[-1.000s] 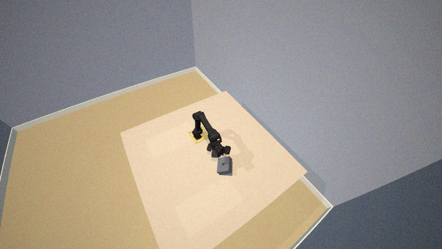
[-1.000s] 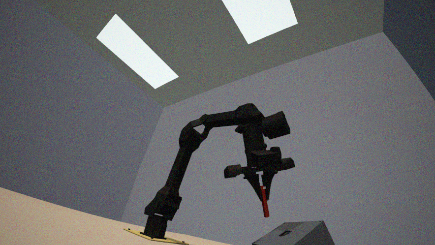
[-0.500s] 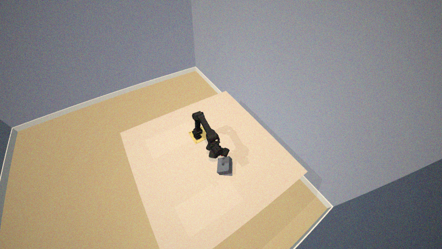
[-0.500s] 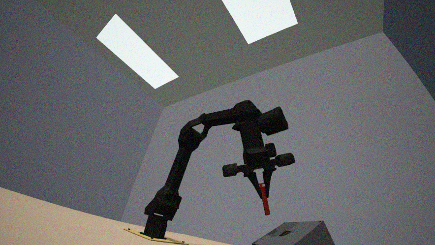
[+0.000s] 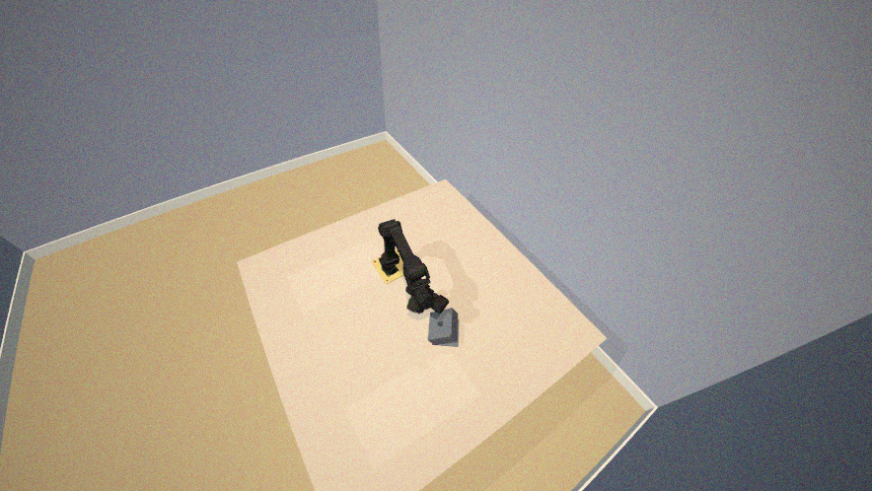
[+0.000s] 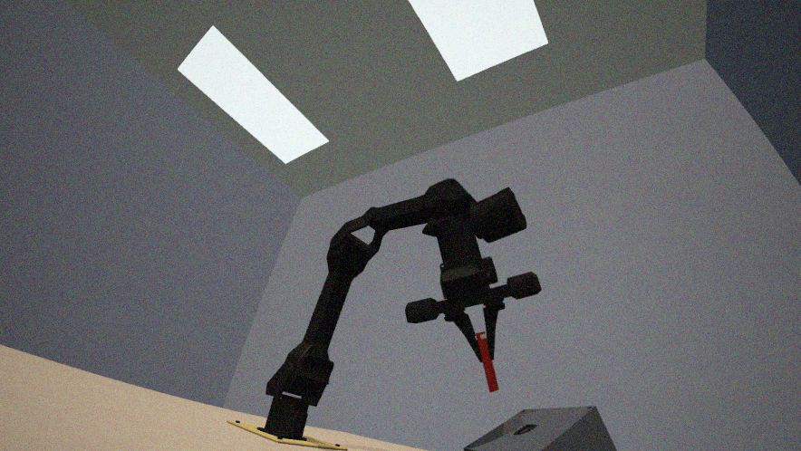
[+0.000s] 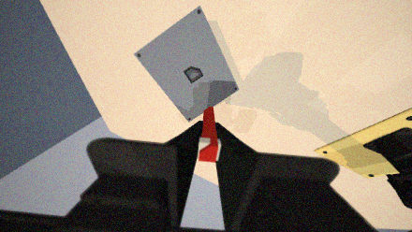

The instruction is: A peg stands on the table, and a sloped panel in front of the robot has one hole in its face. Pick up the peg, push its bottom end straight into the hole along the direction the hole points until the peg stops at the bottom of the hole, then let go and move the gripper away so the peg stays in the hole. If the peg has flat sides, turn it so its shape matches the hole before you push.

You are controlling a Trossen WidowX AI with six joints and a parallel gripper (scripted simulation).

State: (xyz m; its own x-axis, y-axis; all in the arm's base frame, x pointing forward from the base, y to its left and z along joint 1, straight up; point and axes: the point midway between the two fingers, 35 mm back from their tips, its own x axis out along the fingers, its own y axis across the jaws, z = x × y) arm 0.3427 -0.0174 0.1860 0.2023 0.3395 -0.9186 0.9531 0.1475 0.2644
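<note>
Right now my gripper tip is 110 mm above the grey sloped panel, 60 mm short of it and 10 mm to the right of it. The rest, counted from my gripper tip: red square peg: 20 mm above.
</note>
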